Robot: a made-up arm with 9 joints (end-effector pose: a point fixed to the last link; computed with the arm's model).
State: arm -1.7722 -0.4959 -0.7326 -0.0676 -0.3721 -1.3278 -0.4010 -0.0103 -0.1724
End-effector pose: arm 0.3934 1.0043 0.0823 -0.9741 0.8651 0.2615
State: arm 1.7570 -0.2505 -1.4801 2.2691 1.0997 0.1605 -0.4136 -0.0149 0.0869
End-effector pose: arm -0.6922 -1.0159 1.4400 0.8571 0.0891 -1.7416
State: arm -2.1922 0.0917 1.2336 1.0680 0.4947 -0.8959 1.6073 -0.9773 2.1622
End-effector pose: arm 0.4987 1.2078 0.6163 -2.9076 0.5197 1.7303
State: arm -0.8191 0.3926 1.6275 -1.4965 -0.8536 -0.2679 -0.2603 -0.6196 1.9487
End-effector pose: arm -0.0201 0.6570 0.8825 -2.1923 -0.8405 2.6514
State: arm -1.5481 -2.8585 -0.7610 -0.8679 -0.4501 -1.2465 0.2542 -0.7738 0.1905
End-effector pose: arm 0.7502 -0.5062 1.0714 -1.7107 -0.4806 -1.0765
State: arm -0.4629 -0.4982 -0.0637 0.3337 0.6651 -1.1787 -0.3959 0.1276 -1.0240
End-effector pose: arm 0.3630 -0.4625 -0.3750 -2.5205 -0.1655 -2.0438
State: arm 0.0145 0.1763 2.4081 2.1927 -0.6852 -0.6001 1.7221 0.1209 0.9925
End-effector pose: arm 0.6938 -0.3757 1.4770 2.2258 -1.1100 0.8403
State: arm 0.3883 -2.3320 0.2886 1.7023 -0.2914 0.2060 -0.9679 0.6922 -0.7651
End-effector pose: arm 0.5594 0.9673 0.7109 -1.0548 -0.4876 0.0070
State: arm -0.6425 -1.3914 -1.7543 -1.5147 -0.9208 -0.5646 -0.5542 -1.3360 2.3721
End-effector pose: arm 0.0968 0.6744 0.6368 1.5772 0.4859 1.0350
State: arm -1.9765 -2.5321 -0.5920 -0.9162 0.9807 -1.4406 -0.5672 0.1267 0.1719
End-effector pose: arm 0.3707 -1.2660 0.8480 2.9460 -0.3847 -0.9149
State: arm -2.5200 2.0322 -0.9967 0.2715 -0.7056 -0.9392 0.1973 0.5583 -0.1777
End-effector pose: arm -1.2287 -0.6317 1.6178 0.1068 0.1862 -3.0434
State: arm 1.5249 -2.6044 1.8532 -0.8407 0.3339 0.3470 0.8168 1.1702 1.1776
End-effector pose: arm 1.0777 -0.6781 -0.5713 1.3974 1.0980 -0.2929
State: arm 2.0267 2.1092 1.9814 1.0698 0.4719 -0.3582 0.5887 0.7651 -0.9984
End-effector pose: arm 0.1378 -1.2183 1.2193 1.1837 0.4274 0.2342
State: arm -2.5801 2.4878 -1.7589 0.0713 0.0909 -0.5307 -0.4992 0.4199 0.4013
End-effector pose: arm -0.1660 -1.1591 0.2263 -1.5282 0.4225 -1.7963
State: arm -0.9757 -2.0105 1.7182 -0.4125 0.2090 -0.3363 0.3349 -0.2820 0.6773
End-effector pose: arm 0.1299 1.2129 1.4674 -1.5453 -0.7833 1.0490
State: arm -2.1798 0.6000 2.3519 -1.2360 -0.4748 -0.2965 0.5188 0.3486 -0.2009
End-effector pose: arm 0.8099 0.2566 0.0710 2.4206 0.7629 1.2457
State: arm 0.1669 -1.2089 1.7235 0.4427 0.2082 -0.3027 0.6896 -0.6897 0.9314
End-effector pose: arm 0.6942 0.9650 1.1047 -0.2633 -0.2012 0.7819
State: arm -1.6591 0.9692 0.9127 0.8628 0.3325 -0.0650 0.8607 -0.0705 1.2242
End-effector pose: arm 0.6918 1.2625 0.9950 -3.0318 -0.4663 1.1385
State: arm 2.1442 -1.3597 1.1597 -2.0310 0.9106 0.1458 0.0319 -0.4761 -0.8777
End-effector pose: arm 0.6513 0.0663 1.2273 1.2605 0.2604 2.2470
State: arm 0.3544 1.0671 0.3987 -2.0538 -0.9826 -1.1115 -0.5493 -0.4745 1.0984
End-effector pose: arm 0.1249 0.5801 -0.4027 -1.1715 0.2302 1.4341
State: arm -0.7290 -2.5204 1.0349 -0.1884 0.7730 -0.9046 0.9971 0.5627 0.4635
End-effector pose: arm 0.0126 0.5335 1.9733 0.8534 -0.8988 -2.9686
